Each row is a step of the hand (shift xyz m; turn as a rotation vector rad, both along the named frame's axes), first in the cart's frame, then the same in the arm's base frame.
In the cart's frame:
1: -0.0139 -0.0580 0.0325 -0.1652 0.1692 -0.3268
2: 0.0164 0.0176 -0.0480 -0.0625 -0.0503 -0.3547
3: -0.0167 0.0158 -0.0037 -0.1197 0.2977 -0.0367
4: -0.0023 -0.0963 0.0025 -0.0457 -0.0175 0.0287
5: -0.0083 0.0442 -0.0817 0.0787 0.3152 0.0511
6: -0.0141 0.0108 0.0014 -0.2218 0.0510 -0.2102
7: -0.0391 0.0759 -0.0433 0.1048 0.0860 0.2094
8: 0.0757 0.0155 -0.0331 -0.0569 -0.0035 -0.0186
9: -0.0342 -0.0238 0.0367 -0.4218 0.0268 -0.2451
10: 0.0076 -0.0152 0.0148 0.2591 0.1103 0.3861
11: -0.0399 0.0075 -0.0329 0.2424 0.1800 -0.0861
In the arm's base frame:
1: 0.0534 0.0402 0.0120 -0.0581 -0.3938 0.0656
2: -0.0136 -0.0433 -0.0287 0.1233 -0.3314 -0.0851
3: -0.0094 -0.0126 0.0172 -0.2396 -0.1467 0.1592
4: 0.0910 0.0261 -0.0179 0.0252 0.0165 0.0481
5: -0.0260 -0.0886 -0.0130 -0.3284 -0.0089 0.0160
6: -0.0063 -0.0059 0.0156 0.0509 -0.2746 0.1341
7: -0.0531 -0.0712 0.0358 -0.1457 0.2025 0.0011
8: -0.0313 -0.0106 -0.0773 0.0229 -0.0339 0.0438
9: 0.0265 0.0290 0.0393 0.1378 -0.3628 0.2968
10: 0.0097 0.0198 -0.0047 -0.2424 0.4062 -0.0680
11: 0.0099 -0.0445 0.0256 -0.2265 -0.0490 -0.2119

